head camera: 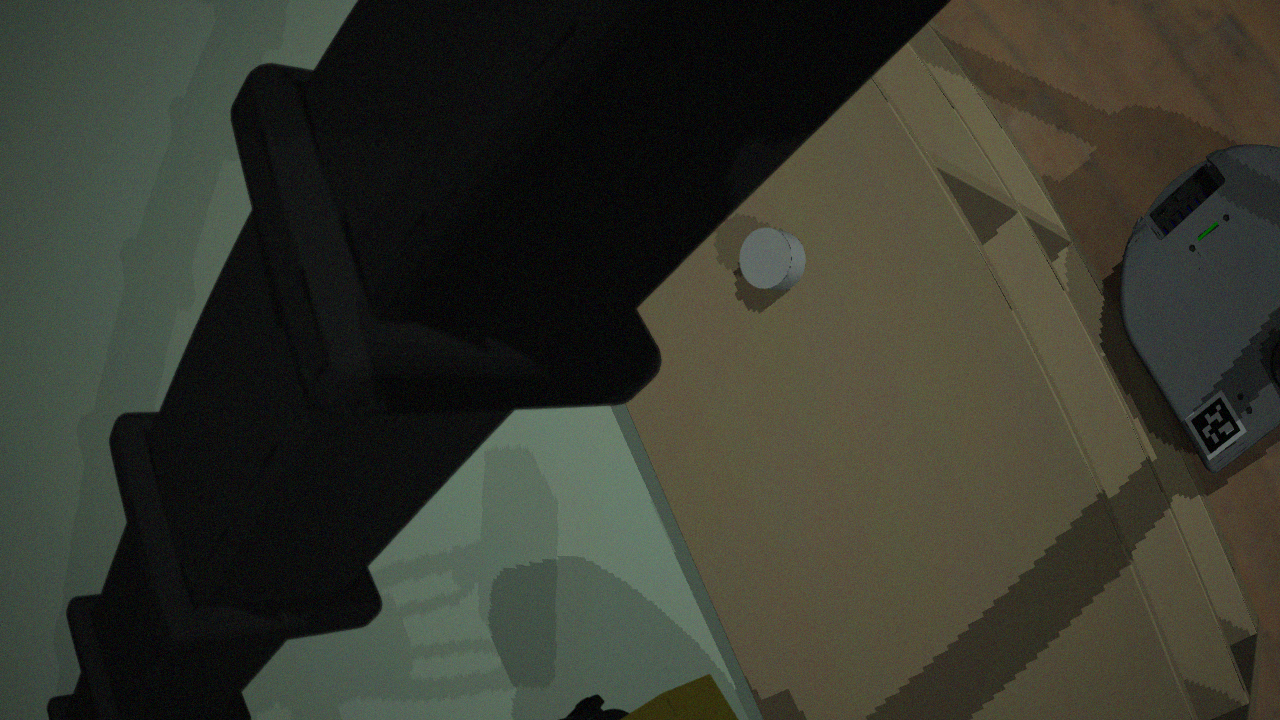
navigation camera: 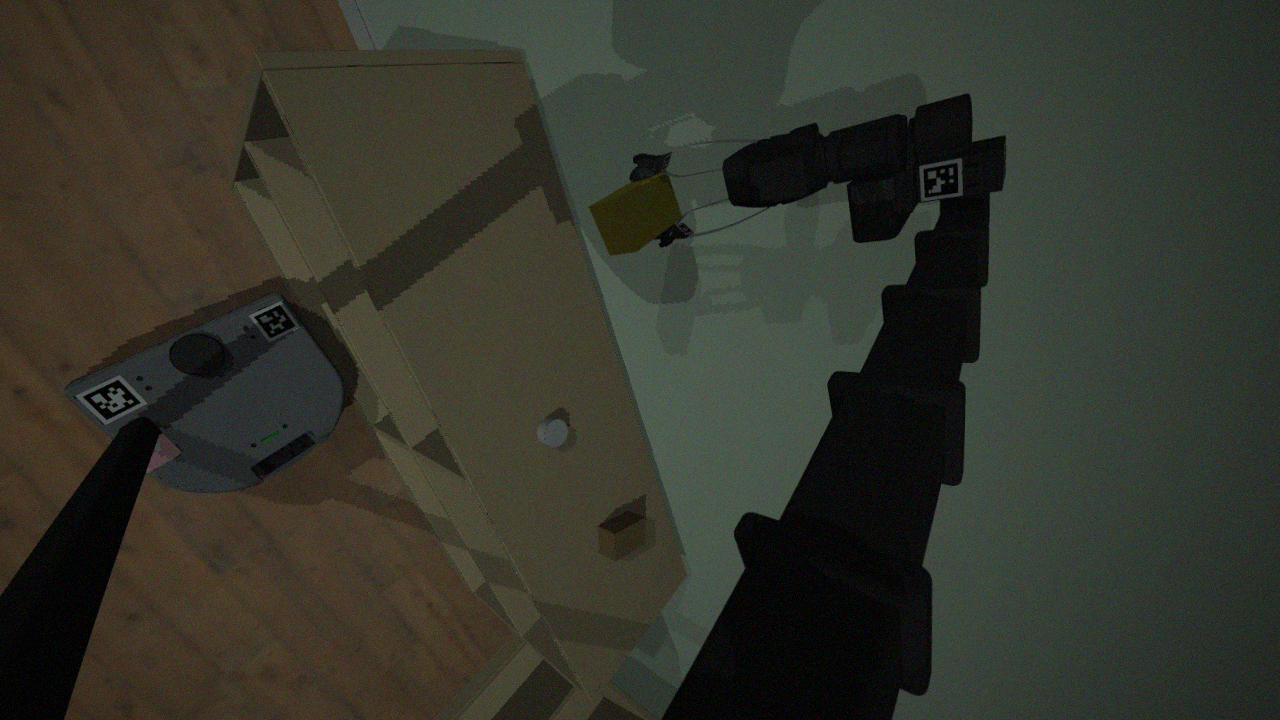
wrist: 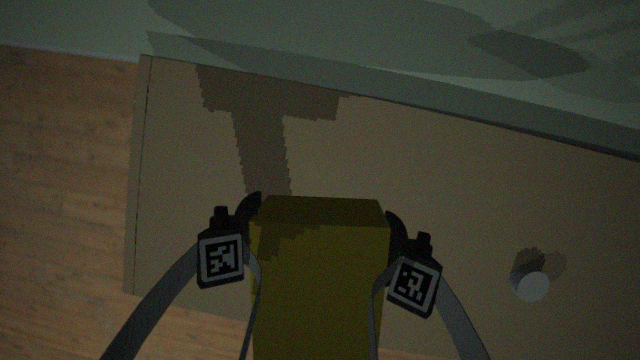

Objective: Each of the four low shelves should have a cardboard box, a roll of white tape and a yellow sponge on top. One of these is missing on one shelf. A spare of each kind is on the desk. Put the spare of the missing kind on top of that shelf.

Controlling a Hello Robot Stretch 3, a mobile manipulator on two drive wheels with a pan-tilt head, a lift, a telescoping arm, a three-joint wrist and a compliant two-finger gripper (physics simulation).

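Frame: origin at the robot's base, x ahead, y right, z down, level; millimetres.
Seen in the pictures: robot's base, origin of the base link: (navigation camera: 199, 352).
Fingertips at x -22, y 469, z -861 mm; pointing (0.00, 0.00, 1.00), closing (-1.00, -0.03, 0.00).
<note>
Pixels of each thing's top centre, then the offset from my fingertips to it. Level surfaces: height alone.
- yellow sponge, middle of its top: (navigation camera: 652, 208) dz -43, dx -2, dy -33 mm
- low wooden shelf, its level: dz +251 mm
- white tape, middle of its top: (head camera: 764, 257) (navigation camera: 556, 433) dz +227, dx -315, dy -147 mm
- small cardboard box, middle of its top: (navigation camera: 630, 539) dz +201, dx -614, dy -128 mm
My gripper (navigation camera: 662, 200) (wrist: 321, 226) is shut on a yellow sponge (head camera: 689, 702) (navigation camera: 631, 214) (wrist: 320, 300). It holds the sponge in the air near the wall-side edge of a low wooden shelf (head camera: 850, 429) (navigation camera: 483, 313) (wrist: 425, 175), towards the end away from the box. A roll of white tape (head camera: 765, 257) (navigation camera: 553, 433) (wrist: 533, 286) stands on this shelf's top. A small cardboard box (navigation camera: 623, 539) stands further along the same top in the navigation view. The head view shows part of the sponge and one finger at its bottom edge. The desk and its spares do not show.
My extended arm (head camera: 447, 232) (navigation camera: 832, 528) runs along the pale green wall (navigation camera: 1118, 402) and hides part of the shelf in the head view. My base (head camera: 1190, 295) (navigation camera: 259, 385) stands on the wooden floor at the shelf's open side. More wooden furniture (navigation camera: 487, 685) adjoins at the navigation view's bottom.
</note>
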